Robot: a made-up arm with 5 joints.
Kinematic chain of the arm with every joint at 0, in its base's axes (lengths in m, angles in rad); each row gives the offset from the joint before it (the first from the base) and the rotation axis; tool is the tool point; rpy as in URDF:
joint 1: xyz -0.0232 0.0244 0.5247 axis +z
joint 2: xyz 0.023 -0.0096 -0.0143 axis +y
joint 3: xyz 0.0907 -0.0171 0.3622 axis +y
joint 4: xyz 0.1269 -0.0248 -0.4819 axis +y
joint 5: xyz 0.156 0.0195 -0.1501 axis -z
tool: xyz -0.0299 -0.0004 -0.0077 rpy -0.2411 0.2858 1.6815
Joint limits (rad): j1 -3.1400..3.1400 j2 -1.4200..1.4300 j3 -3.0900..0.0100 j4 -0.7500..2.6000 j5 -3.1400..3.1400
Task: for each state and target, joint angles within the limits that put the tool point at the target. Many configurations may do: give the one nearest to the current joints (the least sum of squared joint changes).
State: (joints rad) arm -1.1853 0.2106 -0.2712 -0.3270 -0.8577
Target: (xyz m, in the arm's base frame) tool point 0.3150 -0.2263 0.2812
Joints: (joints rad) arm -0.5094 0.0467 0.0001 -0.4092 -0.8107
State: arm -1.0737 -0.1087 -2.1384 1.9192 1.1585
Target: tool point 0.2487 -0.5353 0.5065
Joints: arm -1.1109 0.3027 -1.3646 2.1743 1.1558
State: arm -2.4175 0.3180 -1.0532 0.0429 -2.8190
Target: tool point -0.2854 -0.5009 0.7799
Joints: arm -1.9644 -0.5159 -0.3608 -0.3494 -2.8333
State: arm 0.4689 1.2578 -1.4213 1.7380 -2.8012
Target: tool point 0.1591 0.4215 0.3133
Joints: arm 1.2333 0.5239 -1.0793 2.4599 -2.8398
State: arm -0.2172 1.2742 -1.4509 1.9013 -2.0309
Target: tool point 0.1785 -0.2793 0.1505
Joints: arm -0.8213 0.9211 -1.1135 2.3263 -1.9809
